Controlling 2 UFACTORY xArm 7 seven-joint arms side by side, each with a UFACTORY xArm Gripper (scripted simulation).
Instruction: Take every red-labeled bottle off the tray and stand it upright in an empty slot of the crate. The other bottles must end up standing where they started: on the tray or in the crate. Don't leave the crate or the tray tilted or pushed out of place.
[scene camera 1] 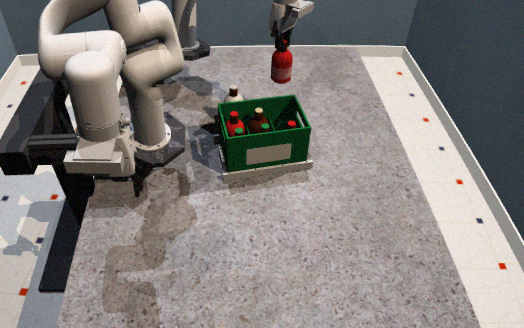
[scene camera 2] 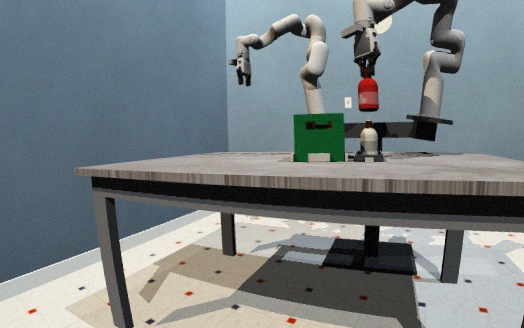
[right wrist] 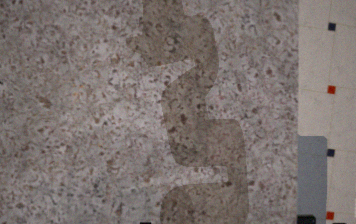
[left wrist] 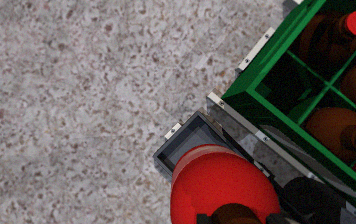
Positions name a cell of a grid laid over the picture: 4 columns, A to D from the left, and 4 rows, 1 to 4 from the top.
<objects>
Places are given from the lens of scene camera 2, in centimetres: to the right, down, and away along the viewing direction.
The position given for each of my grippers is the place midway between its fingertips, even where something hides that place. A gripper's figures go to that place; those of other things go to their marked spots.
my left gripper (scene camera 2: C1): 39, -32, 96
green crate (scene camera 2: C2): 16, -8, 102
</objects>
